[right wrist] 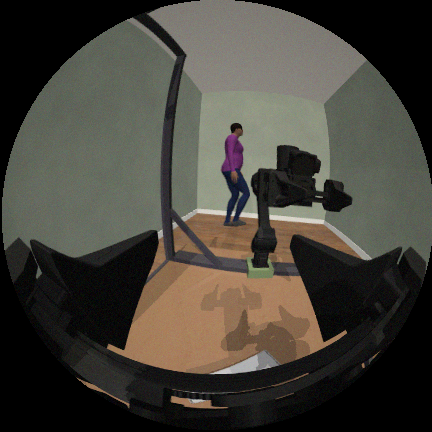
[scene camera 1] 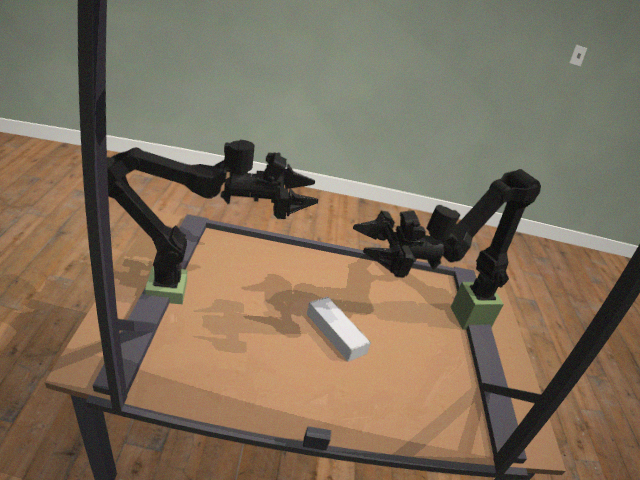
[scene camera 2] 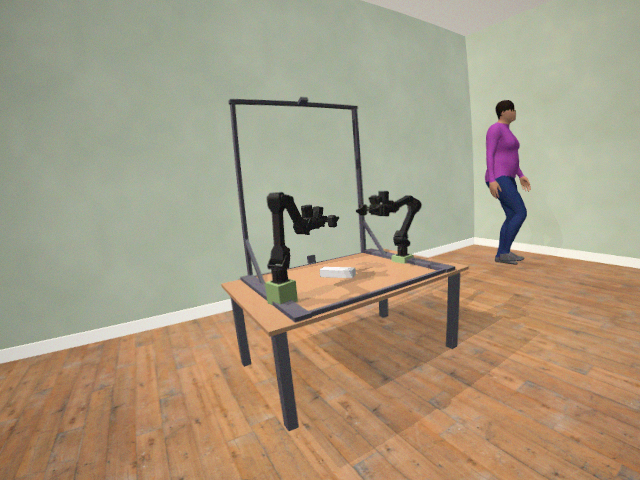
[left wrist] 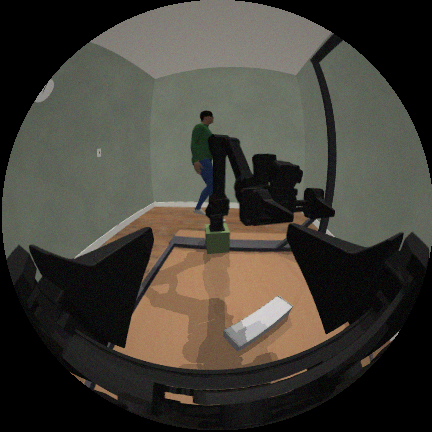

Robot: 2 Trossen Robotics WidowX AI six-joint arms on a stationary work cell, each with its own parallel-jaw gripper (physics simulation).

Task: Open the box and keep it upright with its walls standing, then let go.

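Places are measured from the left arm's base along level axes (x up, y left, z back), in metres.
Pixels of known places: left gripper, between the fingertips: (right wrist: 332, 197) (scene camera 1: 316, 191) (scene camera 2: 362, 211) (left wrist: 221, 232); right gripper, between the fingertips: (right wrist: 227, 240) (scene camera 1: 358, 238) (left wrist: 315, 215); left arm's base, origin of its link: (right wrist: 259, 262) (scene camera 1: 166, 279) (scene camera 2: 402, 255); right arm's base, origin of its link: (scene camera 1: 482, 292) (scene camera 2: 280, 281) (left wrist: 216, 227).
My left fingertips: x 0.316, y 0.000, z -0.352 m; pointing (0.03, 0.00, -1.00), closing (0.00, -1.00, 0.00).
For each thing: its top centre in the pictures, then the offset to it from my left fingertips. "*": a spot on its surface instead.
- dark frame with uprights, a spot on its surface: (scene camera 1: 93, 206) * dx +0.150, dy -0.403, dz +0.398 m
- small dark block, centre of its top: (scene camera 1: 319, 431) dx -0.297, dy -0.459, dz -0.022 m
A long, low white box (scene camera 1: 339, 330) (scene camera 2: 337, 272) (left wrist: 260, 322) lies flat near the middle of the table, set at an angle. No raised walls or flaps show on it. Part of the box (right wrist: 247, 365) shows at the bottom of the right wrist view, cut off by the gripper body. My left gripper (scene camera 1: 316, 191) is open and empty, high above the table's far side. My right gripper (scene camera 1: 359, 239) (right wrist: 227, 240) is open and empty, above the far side of the table, a little lower in scene camera 1. Neither touches the box.
The table (scene camera 1: 248, 382) (scene camera 2: 242, 304) carries a dark frame with uprights (scene camera 1: 93, 206) (scene camera 2: 360, 170) and a top bar. Green blocks (scene camera 1: 476, 304) (scene camera 1: 175, 294) stand under the arm bases. A small dark block (scene camera 1: 316, 437) sits on the near rail. A person in purple (scene camera 2: 503, 149) stands beyond the table.
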